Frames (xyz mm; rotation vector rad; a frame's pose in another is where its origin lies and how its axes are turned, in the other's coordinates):
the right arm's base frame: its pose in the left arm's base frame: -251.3 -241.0 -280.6 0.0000 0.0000 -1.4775
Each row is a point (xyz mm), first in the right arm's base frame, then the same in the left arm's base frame.
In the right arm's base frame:
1: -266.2 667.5 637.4
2: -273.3 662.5 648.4
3: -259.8 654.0 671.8
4: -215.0 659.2 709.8
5: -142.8 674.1 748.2
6: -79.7 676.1 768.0
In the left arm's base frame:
1: 388.5 86.2 356.8
2: 382.9 92.8 367.8
3: 375.7 78.6 391.2
4: 385.0 34.5 429.2
5: 406.6 -36.0 467.6
6: 414.4 -98.7 487.4

